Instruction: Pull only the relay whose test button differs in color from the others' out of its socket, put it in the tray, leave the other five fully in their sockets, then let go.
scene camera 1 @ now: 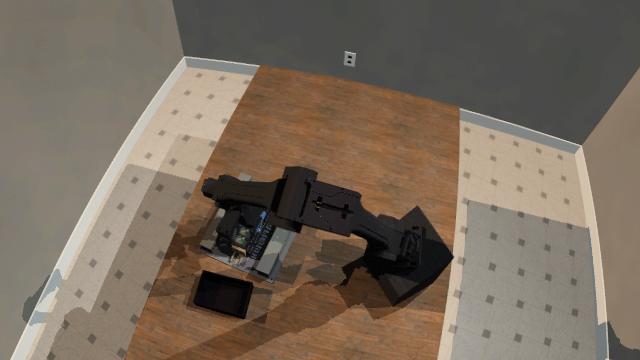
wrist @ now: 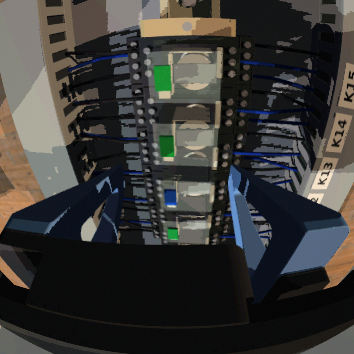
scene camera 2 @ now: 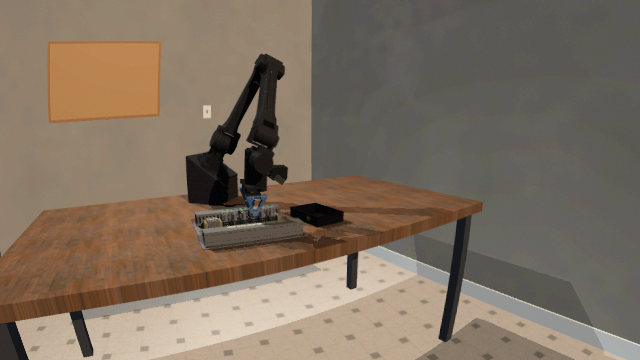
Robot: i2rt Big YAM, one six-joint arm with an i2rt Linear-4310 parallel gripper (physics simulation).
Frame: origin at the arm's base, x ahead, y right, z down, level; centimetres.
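Seen in the pictures: gripper, fingertip midpoint: [scene camera 1: 250,227] [wrist: 175,173] [scene camera 2: 252,212]; arm's base, link origin: [scene camera 1: 407,246] [scene camera 2: 210,165].
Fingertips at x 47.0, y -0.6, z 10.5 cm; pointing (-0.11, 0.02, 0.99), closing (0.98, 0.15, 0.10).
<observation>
Offsets run from my fingertips to a thing's top centre. Level surfaces: height alone.
In the wrist view, a clear relay {dx +0.7, dy +0.2, dz -1.9 cm} [wrist: 194,194] with a blue test button sits in the row on the panel, lined up with its neighbours. Relays with green buttons show above it {dx +1.4, dy -5.8, dz -1.9 cm} [wrist: 197,72], {dx +1.0, dy -2.8, dz -1.9 cm} [wrist: 196,142] and below it {dx -0.1, dy +6.2, dz -1.9 cm} [wrist: 192,231]; the rest of the row is hidden by the gripper body. My gripper [wrist: 175,173] [scene camera 2: 255,211] is open and empty, pointing down over the row, its blue fingers on either side of it near the blue-button relay. The black tray {dx +1.8, dy -23.1, dz +1.6 cm} [scene camera 1: 219,310] [scene camera 2: 327,219] stands beside the panel and no relay shows in it.
Grey wire ducts [scene camera 1: 276,254] [scene camera 2: 252,235] run along both sides of the relay row, with black and blue wires between. A tan end block {dx +1.6, dy -7.7, dz +1.0 cm} [wrist: 165,28] closes the row. The arm's black base [scene camera 1: 425,270] [scene camera 2: 210,182] stands on the wooden table {dz +5.1 cm} [scene camera 2: 125,250].
</observation>
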